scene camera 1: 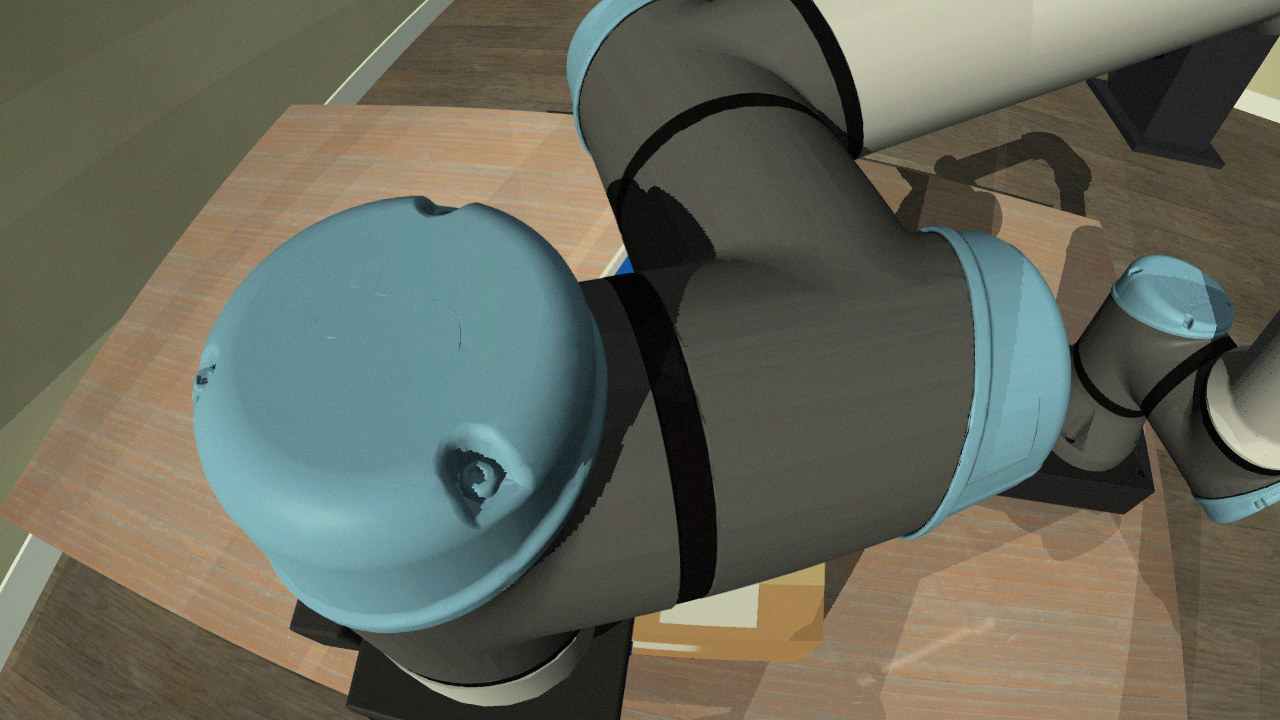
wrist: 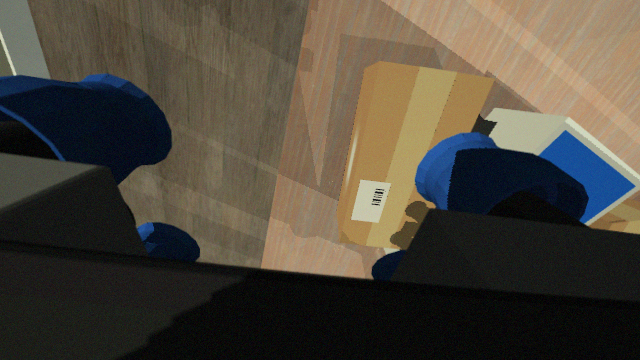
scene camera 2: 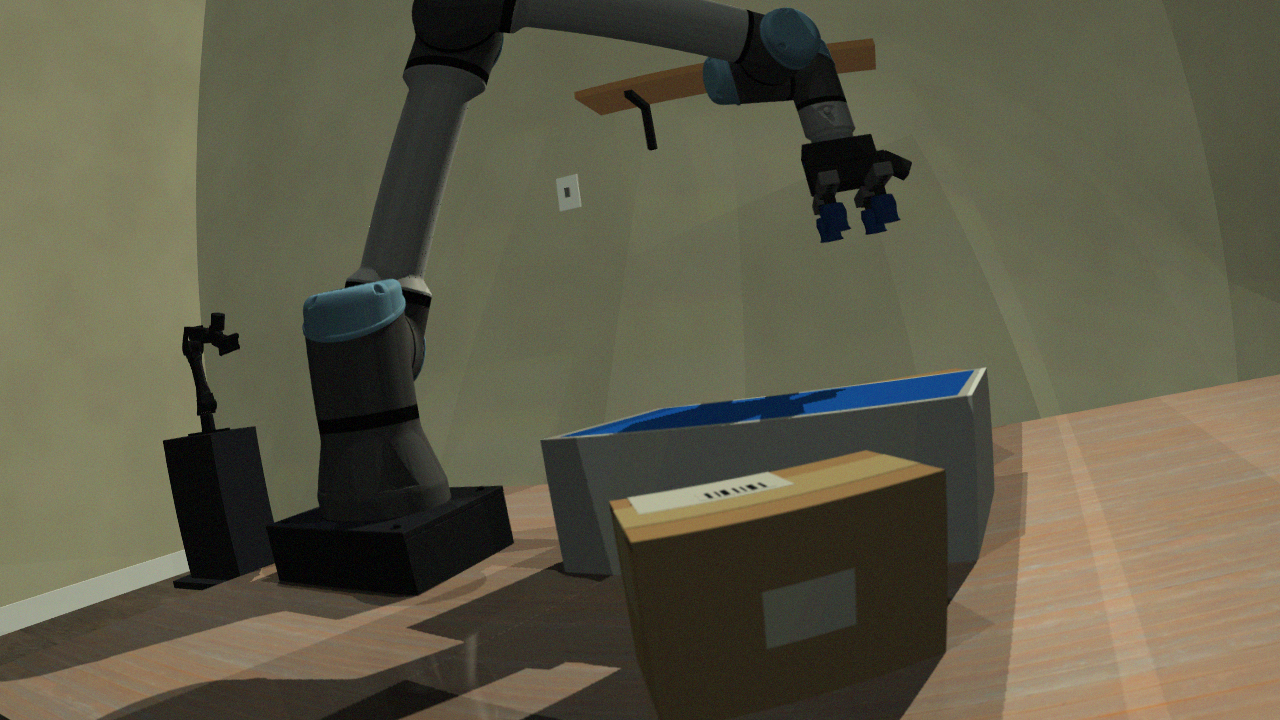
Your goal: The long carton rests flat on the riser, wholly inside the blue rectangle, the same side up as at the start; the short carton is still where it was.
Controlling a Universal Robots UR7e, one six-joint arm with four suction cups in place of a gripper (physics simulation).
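Pixels of known places: hand at its tool point: [wrist: 293, 214] [scene camera 2: 858, 231]; arm's base at its link origin: [scene camera 1: 1081, 414] [scene camera 2: 384, 504].
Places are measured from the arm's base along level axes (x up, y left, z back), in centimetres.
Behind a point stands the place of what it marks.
Observation:
My gripper [scene camera 2: 856, 219] @[y 31.9, x 23.4, z -55.3 cm] [wrist: 290, 200] @[y 31.9, x 23.4, z -55.3 cm] is open: its four blue suction cups hold nothing, high above the table. In scene camera 1 the arm hides the cups. A brown carton [scene camera 1: 792, 617] @[y 23.2, x 4.0, z -37.7 cm] [scene camera 2: 787, 573] [wrist: 390, 125] @[y 21.3, x 4.0, z -57.4 cm] with a label and pale tape stands on the table beside the riser [scene camera 2: 716, 456] @[y -11.4, x 3.5, z -34.9 cm] [wrist: 530, 131] @[y 0.4, x 3.1, z -58.6 cm]. The riser is a grey block with a pale rim; its top carries the blue rectangle [scene camera 2: 895, 392] @[y -8.6, x 5.7, z -49.6 cm] [wrist: 590, 165] @[y -8.1, x 5.7, z -55.2 cm]. Part of another carton [wrist: 625, 220] @[y -25.2, x 3.7, z -45.5 cm] shows past the riser. Which carton is the long one I cannot tell. Cups hide part of the blue.
The table [scene camera 1: 268, 179] @[y -43.8, x -6.3, z -120.5 cm] [scene camera 2: 1190, 573] @[y -31.6, x -6.3, z -65.0 cm] ends at a wooden floor [wrist: 215, 100]. The arm's black base [scene camera 2: 384, 541] @[y -11.9, x -1.2, z -5.9 cm] stands left of the riser. A black pedestal [scene camera 1: 1190, 98] [scene camera 2: 219, 501] stands off the table, and a wooden shelf [scene camera 2: 662, 86] hangs on the wall.

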